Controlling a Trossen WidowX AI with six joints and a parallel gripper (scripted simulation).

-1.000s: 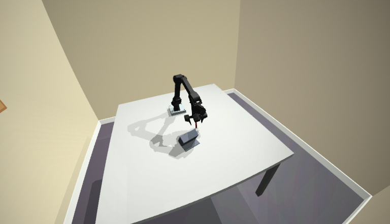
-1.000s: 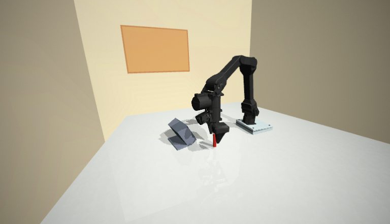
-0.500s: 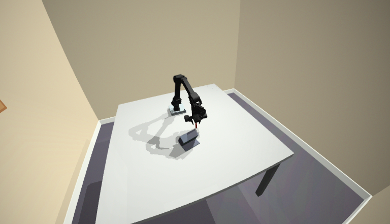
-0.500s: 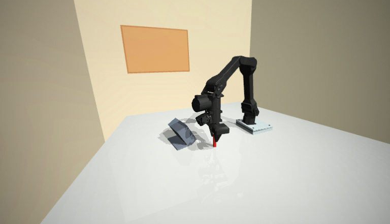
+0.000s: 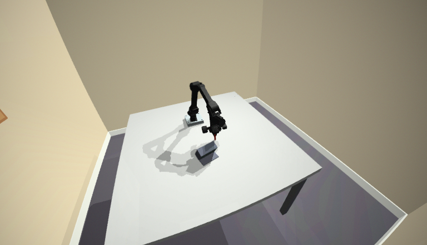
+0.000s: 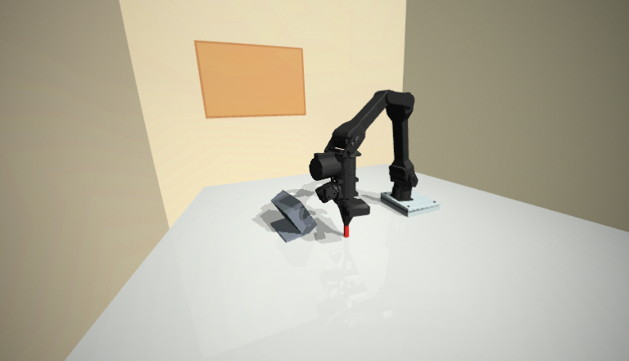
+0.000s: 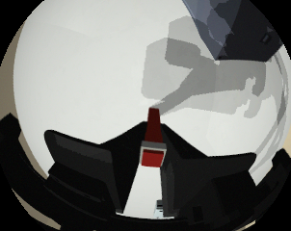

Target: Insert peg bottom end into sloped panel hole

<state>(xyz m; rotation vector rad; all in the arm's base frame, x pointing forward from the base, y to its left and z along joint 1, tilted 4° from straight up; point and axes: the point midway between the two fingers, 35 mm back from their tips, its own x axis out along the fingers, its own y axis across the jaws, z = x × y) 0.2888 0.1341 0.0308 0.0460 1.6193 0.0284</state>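
My gripper tip is 150 mm short of the grey sloped panel, 100 mm to the left of it and 10 mm below it. Round my gripper tip: red peg: 20 mm above.
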